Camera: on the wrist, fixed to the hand. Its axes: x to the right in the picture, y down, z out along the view.
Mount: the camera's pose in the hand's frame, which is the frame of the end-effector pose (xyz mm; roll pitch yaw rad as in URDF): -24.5 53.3 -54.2 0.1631 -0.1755 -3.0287
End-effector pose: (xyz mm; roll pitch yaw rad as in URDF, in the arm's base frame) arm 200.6 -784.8 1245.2 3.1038 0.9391 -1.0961
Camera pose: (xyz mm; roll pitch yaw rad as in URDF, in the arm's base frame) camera 169.2 -835.7 1298.1 -2.8228 -0.7533 1.9021
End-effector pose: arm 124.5 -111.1 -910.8 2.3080 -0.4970 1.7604
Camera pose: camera 131.2 -168.6 -855.8 -2.0946 0.6969 -1.3098
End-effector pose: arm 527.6 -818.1 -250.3 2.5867 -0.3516 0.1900
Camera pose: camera 483.1 -843.7 -189.1 -2.4149 0.5599 -2.9543
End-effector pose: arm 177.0 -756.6 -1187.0 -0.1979 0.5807 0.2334
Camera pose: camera 113.5 -728.9 -1226.8 0.3054 -0.7728 -2.8041
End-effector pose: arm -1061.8 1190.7 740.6 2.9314 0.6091 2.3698
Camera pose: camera -1045.2 1231.5 807.2 -2.7197 -0.4123 -0.8505
